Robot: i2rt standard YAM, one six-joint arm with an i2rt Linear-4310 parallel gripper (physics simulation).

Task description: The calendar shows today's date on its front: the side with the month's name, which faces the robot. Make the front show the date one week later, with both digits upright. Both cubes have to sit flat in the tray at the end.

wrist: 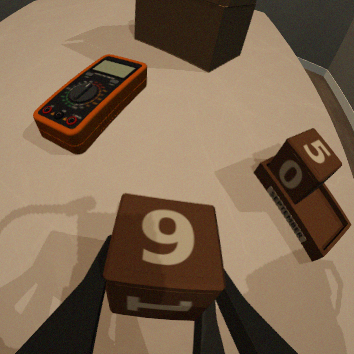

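My gripper [159, 251] is shut on a brown cube [165, 237], held above the table. Its face toward the camera shows a light 9 as seen here, and the narrow face below shows a 1 lying on its side. The calendar tray [324, 215] stands at the right, with SEPTEMBER on its front wall, which faces lower left. A second brown cube [314, 157] is in the tray's end nearer the S, with a 0 on the front and a 5 on top. The tray's other end is empty. The underside of the second cube is hidden.
An orange multimeter [91, 100] lies at the upper left. A dark brown box [185, 32] stands at the top centre, partly out of view. The round table's edge runs down the right side, beyond the tray. Shadows fall across the tabletop [185, 125].
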